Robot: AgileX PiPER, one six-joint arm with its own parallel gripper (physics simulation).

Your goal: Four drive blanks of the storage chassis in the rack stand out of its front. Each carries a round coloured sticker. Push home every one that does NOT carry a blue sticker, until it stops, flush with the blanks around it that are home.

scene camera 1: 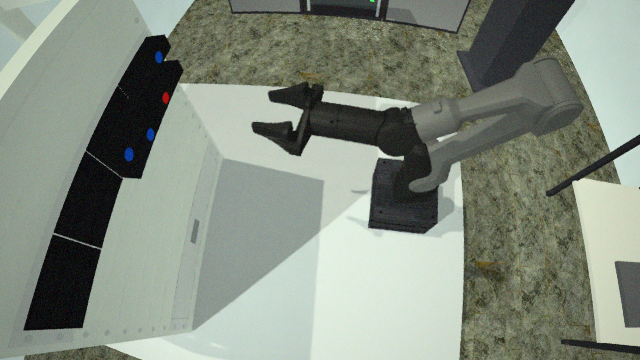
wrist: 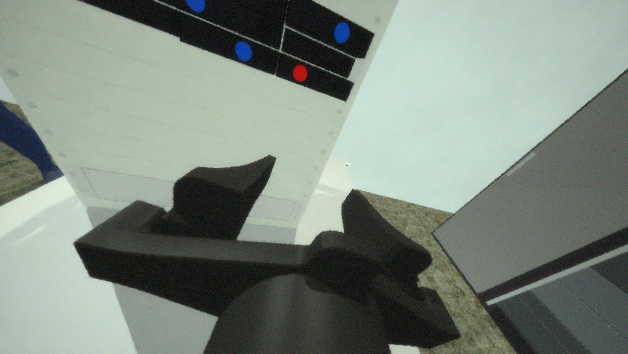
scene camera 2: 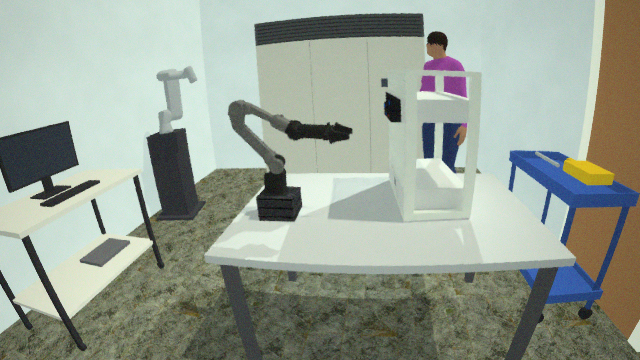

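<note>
The black storage chassis (scene camera 1: 60, 285) (scene camera 2: 395, 110) sits high in the white rack (scene camera 1: 150, 210) (scene camera 2: 475, 150) (wrist: 125, 125). A blank with a red sticker (scene camera 1: 165, 98) (wrist: 325, 83) stands out in the bottom row at the right end in the wrist view. Above it there, a blank with a blue sticker (scene camera 1: 159, 57) (wrist: 360, 41) stands out. To the left are two more blue-stickered blanks, one (scene camera 1: 150, 134) (wrist: 220, 43) beside the red one and another (scene camera 1: 129, 154) (wrist: 235, 15) higher up. My gripper (scene camera 1: 260, 109) (scene camera 2: 351, 131) (wrist: 311, 182) is open and empty, in front of the rack and apart from the blanks.
The rack stands on the white table (scene camera 1: 390, 300) (scene camera 2: 350, 245). The arm's black base (scene camera 1: 402, 200) (scene camera 2: 279, 204) is on the same table. A dark pedestal (scene camera 1: 515, 40) (scene camera 2: 172, 175) and a desk (scene camera 2: 75, 180) stand beyond the table. A blue cart (scene camera 2: 575, 195) stands behind the rack's side, and a person (scene camera 2: 445, 70) behind it.
</note>
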